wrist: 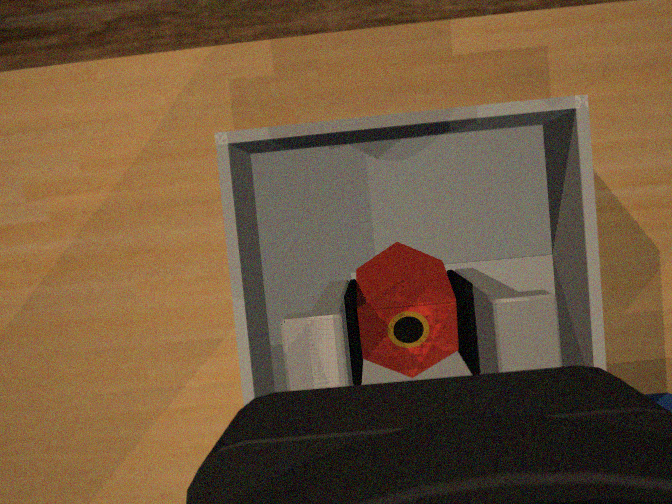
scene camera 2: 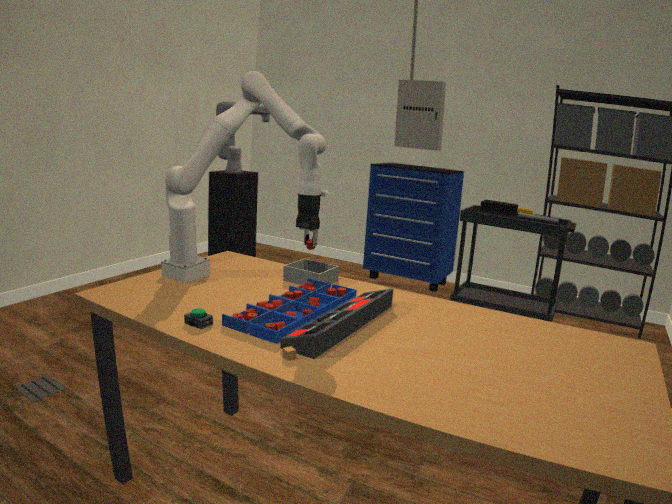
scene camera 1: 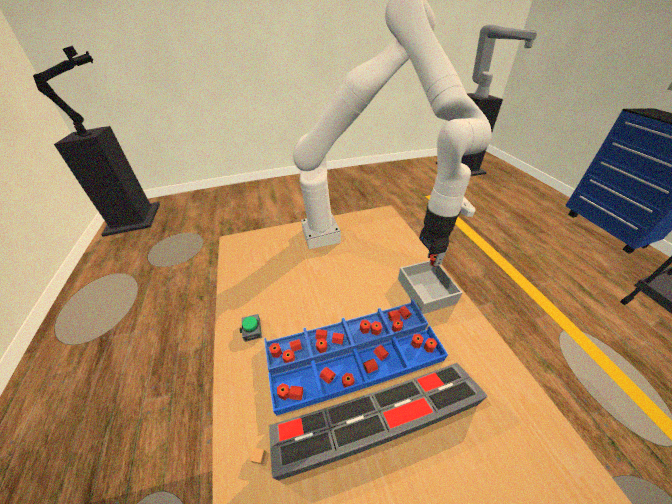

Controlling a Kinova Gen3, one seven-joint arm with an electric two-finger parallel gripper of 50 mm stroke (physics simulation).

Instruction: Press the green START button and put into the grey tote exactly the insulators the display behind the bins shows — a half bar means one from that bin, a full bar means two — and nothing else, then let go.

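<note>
My gripper (wrist: 408, 325) is shut on a red hexagonal insulator (wrist: 406, 309) with a yellow-ringed hole, held above the grey tote (wrist: 404, 238). The tote looks empty inside. In scene camera 1 the gripper (scene camera 1: 435, 259) hangs over the tote (scene camera 1: 429, 286), just past the blue bin tray (scene camera 1: 355, 352) that holds several red insulators. The display (scene camera 1: 377, 417) in front shows a half red bar at left (scene camera 1: 291, 429), a full red bar (scene camera 1: 407, 412) and a half red bar at right (scene camera 1: 430, 381). The green START button (scene camera 1: 250, 324) sits left of the bins.
A small tan block (scene camera 1: 257, 455) lies by the display's left end. The arm base (scene camera 1: 320, 232) stands at the table's far side. A blue drawer cabinet (scene camera 2: 415, 219) and a black shelf rack (scene camera 2: 602, 211) stand off the table.
</note>
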